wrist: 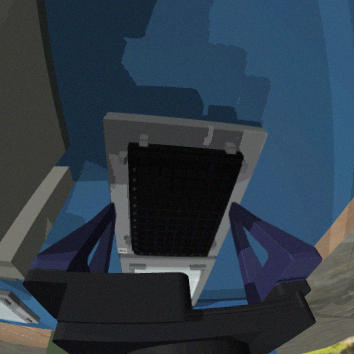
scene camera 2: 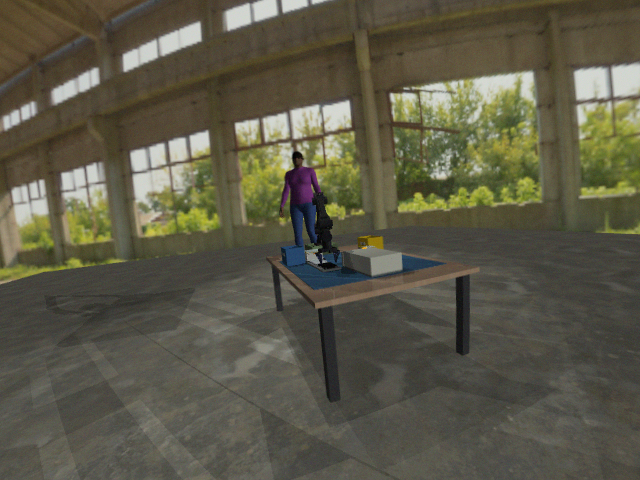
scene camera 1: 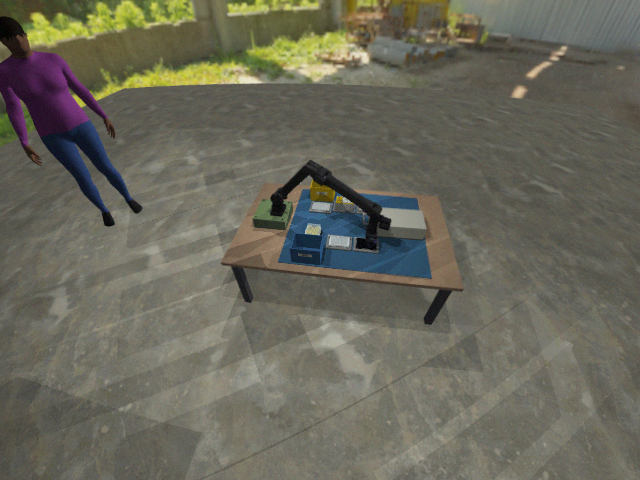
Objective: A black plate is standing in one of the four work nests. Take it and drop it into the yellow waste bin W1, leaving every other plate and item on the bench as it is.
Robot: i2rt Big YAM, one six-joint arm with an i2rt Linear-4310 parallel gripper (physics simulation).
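Pixels of known places: gripper, fingertip midpoint: (wrist: 173,207) (scene camera 2: 328,264) (scene camera 1: 369,242); arm's base, link origin: (scene camera 1: 278,210).
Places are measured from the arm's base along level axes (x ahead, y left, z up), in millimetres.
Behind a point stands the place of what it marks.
Observation:
The black plate (scene camera 1: 360,244) @[x 594, y -181, z -52 mm] (scene camera 2: 327,265) @[x 664, y -171, z -51 mm] (wrist: 182,185) @[x 668, y -161, z -51 mm] lies flat in a grey work nest (wrist: 185,127) @[x 709, y -157, z -65 mm], its long side running away from the wrist camera. My gripper (scene camera 1: 368,241) @[x 647, y -156, z -47 mm] (scene camera 2: 329,259) @[x 647, y -156, z -47 mm] (wrist: 173,207) @[x 647, y -156, z -47 mm] is open and empty, low over this nest. In the wrist view its fingers stand to the left and right of the plate, apart from it; their exact height is hard to tell. The yellow waste bin (scene camera 1: 322,194) @[x 267, y 259, z -10 mm] (scene camera 2: 377,240) @[x 346, y 349, z 17 mm] stands at the far side of the bench, partly behind the arm in the scene camera 1 view. Its W1 label is not readable.
A white plate (scene camera 1: 339,241) @[x 459, y -178, z -51 mm] (wrist: 196,281) @[x 509, y -206, z -51 mm] lies in the adjoining nest. A blue bin (scene camera 1: 306,254) @[x 289, y -374, z 4 mm] (scene camera 2: 292,255) @[x 368, y -329, z -6 mm] stands beyond it. A large grey box (scene camera 1: 408,223) @[x 888, y -10, z 25 mm] (scene camera 2: 385,261) @[x 996, y 44, z -8 mm] (wrist: 22,100) @[x 728, y -65, z -35 mm] stands beside the gripper. Further nests (scene camera 1: 321,207) @[x 278, y 158, z -57 mm] and yellow items (scene camera 1: 341,200) @[x 420, y 200, z -4 mm] stand near the yellow bin.

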